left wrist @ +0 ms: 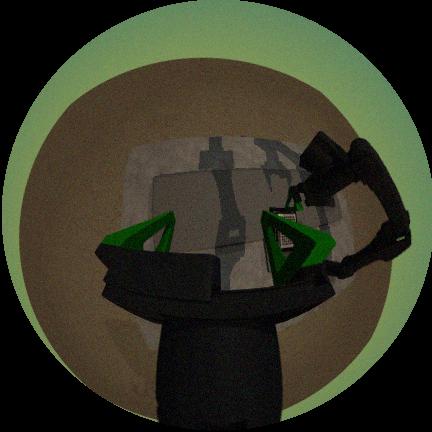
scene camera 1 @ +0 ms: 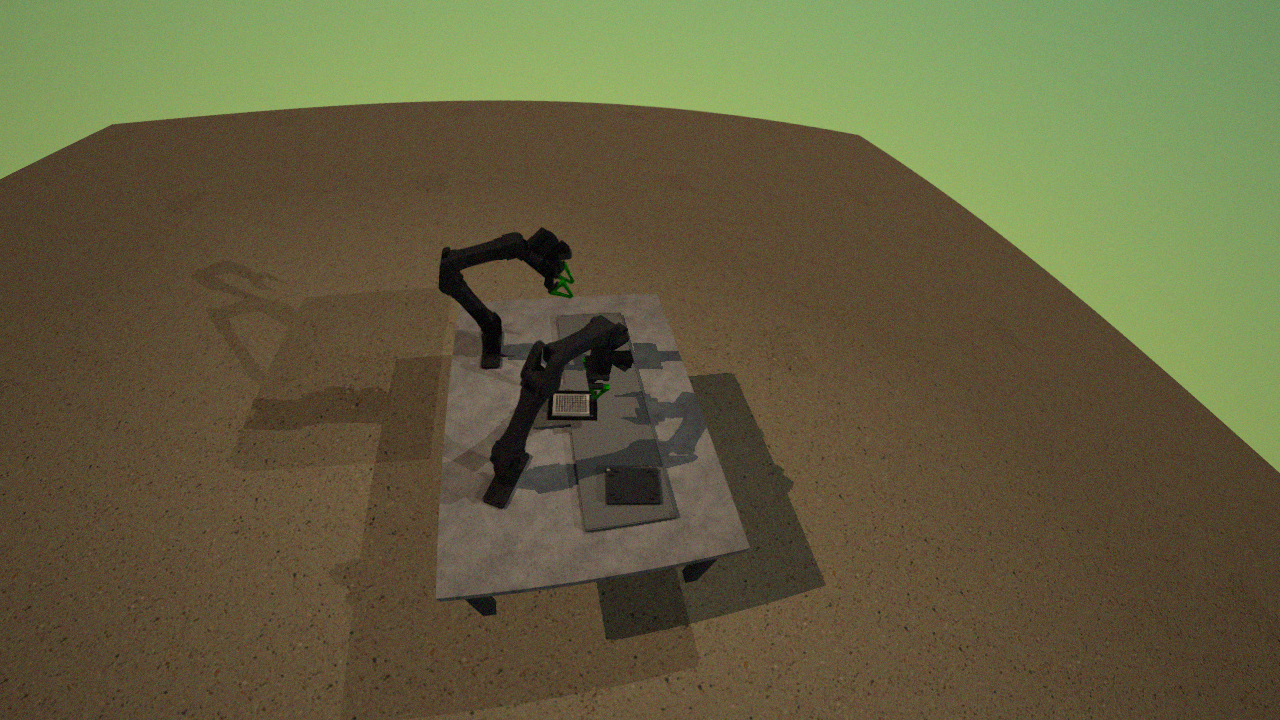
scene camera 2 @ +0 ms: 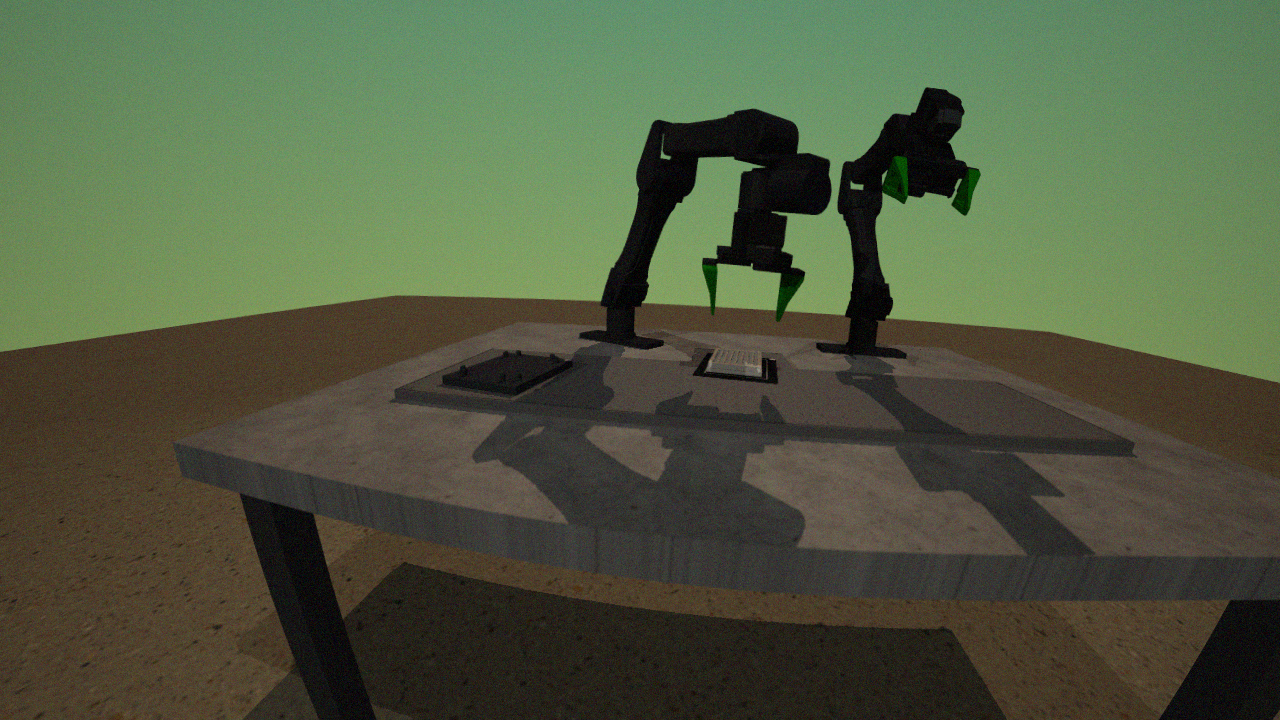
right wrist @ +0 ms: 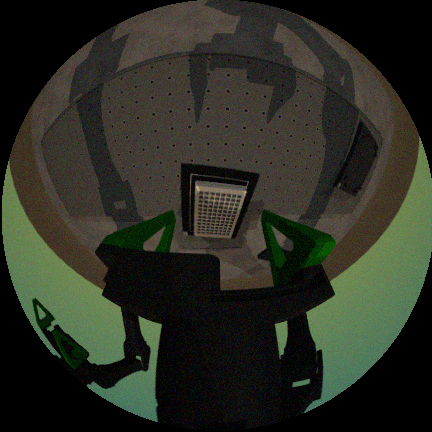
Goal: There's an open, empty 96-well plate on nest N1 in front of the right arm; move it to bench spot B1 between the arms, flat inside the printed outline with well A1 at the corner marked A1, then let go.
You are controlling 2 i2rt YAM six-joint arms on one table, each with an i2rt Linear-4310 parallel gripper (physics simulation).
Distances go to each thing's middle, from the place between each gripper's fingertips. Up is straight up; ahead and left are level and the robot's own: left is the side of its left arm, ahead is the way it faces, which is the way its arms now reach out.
Labels:
My left hand is 60 mm past the well plate (scene camera 2: 730, 361), 290 mm to the left of it and 270 mm above it.
Now: the well plate 7 cm behind my right hand and 8 cm below it.

